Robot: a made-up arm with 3 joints. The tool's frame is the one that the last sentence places.
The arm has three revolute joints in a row. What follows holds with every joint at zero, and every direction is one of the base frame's. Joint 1 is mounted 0.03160 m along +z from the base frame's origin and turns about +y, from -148.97 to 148.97 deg. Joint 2 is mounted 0.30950 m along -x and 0.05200 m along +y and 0.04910 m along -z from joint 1 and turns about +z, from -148.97 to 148.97 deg. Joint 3 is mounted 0.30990 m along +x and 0.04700 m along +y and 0.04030 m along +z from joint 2 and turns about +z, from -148.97 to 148.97 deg. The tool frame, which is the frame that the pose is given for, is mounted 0.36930 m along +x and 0.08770 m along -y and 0.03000 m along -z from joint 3; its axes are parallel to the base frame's.
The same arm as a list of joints. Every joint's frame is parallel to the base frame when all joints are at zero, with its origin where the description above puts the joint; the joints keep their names.
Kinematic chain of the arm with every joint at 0, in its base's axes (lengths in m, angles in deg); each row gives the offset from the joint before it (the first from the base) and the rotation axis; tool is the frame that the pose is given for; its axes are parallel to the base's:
joint 1: xyz 0 0 0.0316 axis +y
joint 2: xyz -0.3095 0.052 -0.0491 axis +z
joint 3: xyz 0.3099 0.047 0.0403 axis +z
tool: xyz 0.3693 -0.0877 -0.03
Joint limits (deg, base to tool): -148.97..148.97 -148.97..148.97 -148.97..148.97

